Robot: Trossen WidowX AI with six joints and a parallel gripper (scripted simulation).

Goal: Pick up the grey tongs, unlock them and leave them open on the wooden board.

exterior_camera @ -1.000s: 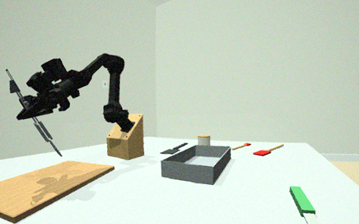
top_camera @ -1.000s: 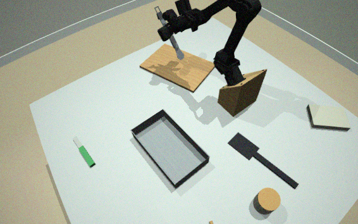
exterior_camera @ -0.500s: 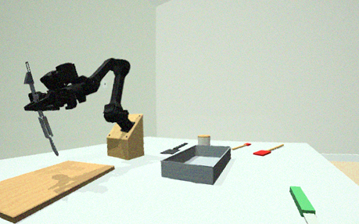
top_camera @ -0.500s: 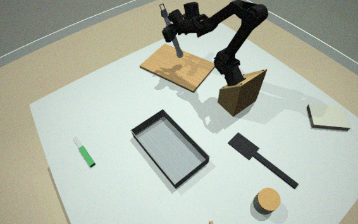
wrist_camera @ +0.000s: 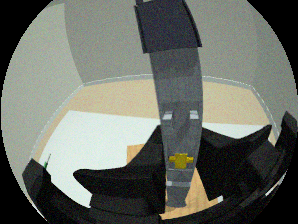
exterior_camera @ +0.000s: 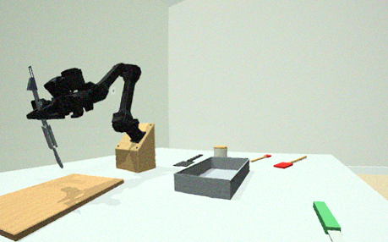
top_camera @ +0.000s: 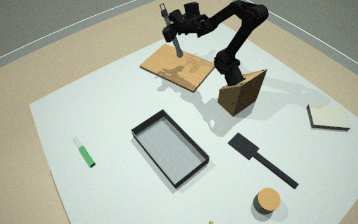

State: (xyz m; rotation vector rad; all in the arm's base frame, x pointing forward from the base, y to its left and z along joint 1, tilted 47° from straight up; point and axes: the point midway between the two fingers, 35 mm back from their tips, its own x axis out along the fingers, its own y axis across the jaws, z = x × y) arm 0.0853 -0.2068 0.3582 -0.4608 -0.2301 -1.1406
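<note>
The wooden board is 30 mm behind my gripper tip, 60 mm to the left of it and 220 mm below it. Round my gripper tip: black spatula 20 mm behind, 710 mm to the left, 220 mm below; then yellow lock piece 10 mm behind, 30 mm to the left, 10 mm above; then roasting tin 270 mm ahead, 480 mm to the left, 200 mm below.
</note>
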